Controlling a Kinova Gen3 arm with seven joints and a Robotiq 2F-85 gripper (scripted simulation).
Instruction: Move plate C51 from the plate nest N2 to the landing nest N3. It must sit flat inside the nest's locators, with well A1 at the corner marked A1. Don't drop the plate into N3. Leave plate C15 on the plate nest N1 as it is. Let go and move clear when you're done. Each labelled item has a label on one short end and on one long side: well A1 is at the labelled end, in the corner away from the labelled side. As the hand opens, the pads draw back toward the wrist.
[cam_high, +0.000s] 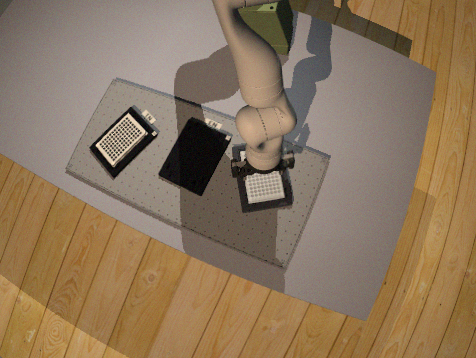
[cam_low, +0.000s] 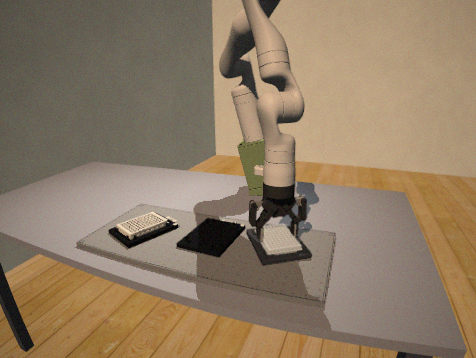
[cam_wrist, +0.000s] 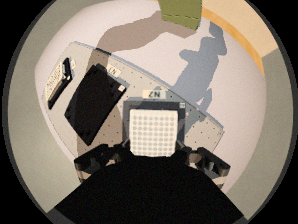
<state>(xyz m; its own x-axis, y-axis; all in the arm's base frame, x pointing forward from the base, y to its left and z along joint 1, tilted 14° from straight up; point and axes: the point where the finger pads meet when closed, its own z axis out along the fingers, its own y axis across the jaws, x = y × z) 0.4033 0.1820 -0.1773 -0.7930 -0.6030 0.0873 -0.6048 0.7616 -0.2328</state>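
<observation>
Right now the plate is 10 mm below my hand. The rest, counted from my hand: plate nest N2 (20 mm below); then landing nest N3 (170 mm to the right, 30 mm ahead, 20 mm below); then A1 corner mark (120 mm to the right, 50 mm behind, 20 mm below).
</observation>
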